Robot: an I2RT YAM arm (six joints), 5 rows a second.
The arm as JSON. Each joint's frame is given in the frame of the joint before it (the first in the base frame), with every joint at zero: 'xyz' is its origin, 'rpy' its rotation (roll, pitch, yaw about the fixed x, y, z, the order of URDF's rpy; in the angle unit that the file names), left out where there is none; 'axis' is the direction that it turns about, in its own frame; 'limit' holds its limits. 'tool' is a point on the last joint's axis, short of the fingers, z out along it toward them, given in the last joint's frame.
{
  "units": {
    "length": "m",
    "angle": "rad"
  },
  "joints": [
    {
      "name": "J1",
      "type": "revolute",
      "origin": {
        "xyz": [
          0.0,
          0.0,
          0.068
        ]
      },
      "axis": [
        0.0,
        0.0,
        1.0
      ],
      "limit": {
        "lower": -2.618,
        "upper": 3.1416
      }
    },
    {
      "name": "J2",
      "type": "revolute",
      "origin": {
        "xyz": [
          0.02,
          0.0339,
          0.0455
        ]
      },
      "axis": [
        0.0,
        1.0,
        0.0
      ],
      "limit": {
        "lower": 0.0,
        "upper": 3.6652
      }
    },
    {
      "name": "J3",
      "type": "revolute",
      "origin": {
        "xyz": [
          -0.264,
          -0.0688,
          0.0
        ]
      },
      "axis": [
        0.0,
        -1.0,
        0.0
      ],
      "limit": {
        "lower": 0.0,
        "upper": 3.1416
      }
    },
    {
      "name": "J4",
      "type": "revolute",
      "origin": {
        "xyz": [
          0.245,
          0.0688,
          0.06
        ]
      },
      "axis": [
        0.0,
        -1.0,
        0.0
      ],
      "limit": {
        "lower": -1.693,
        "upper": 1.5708
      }
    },
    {
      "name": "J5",
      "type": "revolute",
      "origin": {
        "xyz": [
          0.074,
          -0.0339,
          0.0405
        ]
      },
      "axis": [
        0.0,
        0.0,
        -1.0
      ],
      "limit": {
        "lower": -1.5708,
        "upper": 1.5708
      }
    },
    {
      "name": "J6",
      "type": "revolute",
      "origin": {
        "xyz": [
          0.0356,
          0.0,
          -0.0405
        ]
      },
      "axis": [
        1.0,
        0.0,
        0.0
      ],
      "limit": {
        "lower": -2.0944,
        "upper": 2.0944
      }
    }
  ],
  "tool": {
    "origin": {
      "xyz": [
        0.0,
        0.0,
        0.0
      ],
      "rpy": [
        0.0,
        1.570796,
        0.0
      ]
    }
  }
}
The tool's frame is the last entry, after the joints.
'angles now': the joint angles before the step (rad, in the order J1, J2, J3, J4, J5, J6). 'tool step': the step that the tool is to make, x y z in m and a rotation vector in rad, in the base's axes. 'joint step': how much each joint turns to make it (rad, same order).
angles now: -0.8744, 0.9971, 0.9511, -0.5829, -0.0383, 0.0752
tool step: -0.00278, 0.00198, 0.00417, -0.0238, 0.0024, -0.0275
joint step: 0.0016, -0.0153, 0.0046, -0.0031, 0.0336, 0.0030
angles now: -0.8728, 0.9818, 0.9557, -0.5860, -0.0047, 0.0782
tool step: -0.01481, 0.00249, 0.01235, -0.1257, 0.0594, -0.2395
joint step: -0.0016, -0.0476, 0.0091, -0.0015, 0.2681, 0.0261
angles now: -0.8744, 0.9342, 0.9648, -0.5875, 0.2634, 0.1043
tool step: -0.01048, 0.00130, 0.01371, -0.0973, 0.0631, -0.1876
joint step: 0.0000, -0.0169, 0.0322, -0.0153, 0.2179, 0.0015
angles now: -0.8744, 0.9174, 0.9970, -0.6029, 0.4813, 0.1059
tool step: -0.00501, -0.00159, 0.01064, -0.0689, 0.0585, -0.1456
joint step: 0.0016, 0.0091, 0.0338, -0.0061, 0.1719, -0.0062
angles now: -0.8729, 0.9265, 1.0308, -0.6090, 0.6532, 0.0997
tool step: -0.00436, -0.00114, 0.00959, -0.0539, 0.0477, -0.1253
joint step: -0.0014, 0.0108, 0.0322, -0.0077, 0.1428, -0.0045
